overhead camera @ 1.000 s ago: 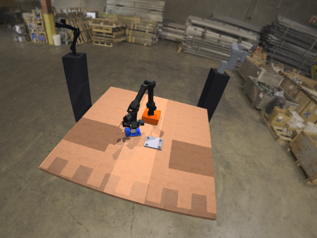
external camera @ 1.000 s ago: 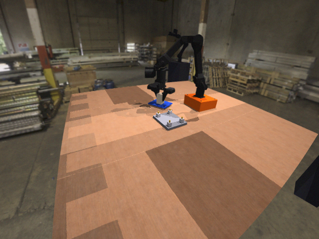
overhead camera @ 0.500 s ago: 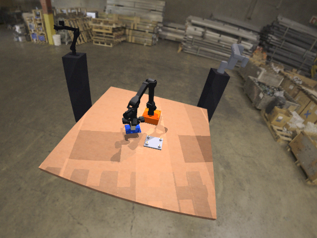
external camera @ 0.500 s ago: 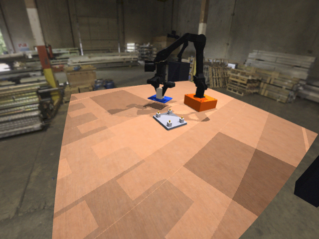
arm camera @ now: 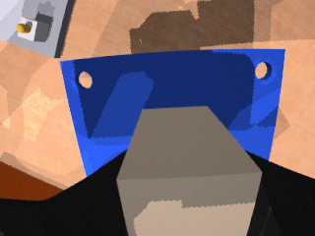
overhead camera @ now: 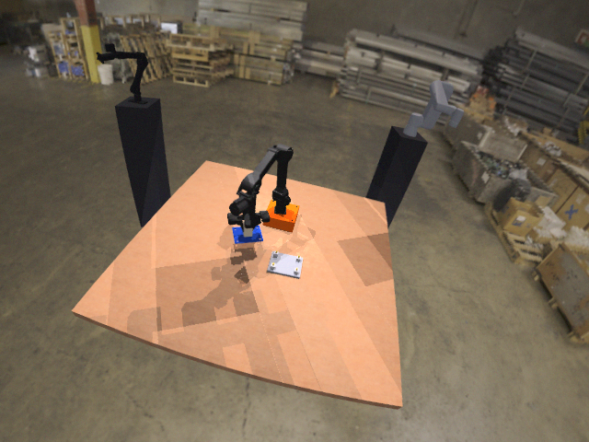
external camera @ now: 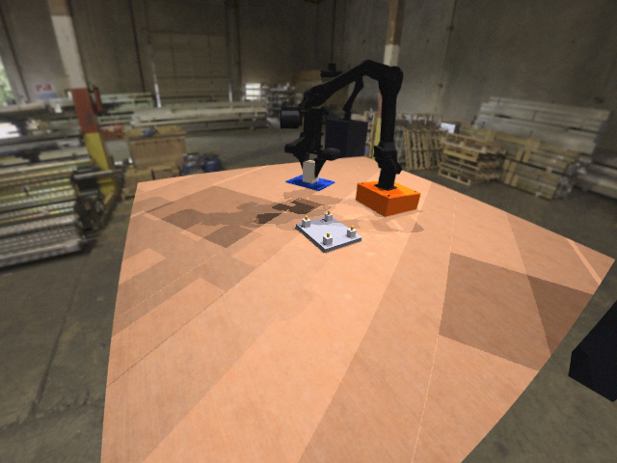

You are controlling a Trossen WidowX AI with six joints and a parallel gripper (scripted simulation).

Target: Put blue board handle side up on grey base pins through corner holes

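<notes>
Right now the grey base is 190 mm to the left of my gripper tip, 100 mm below it and 100 mm ahead of it. Also, from my gripper tip: blue board right at my gripper tip.
</notes>
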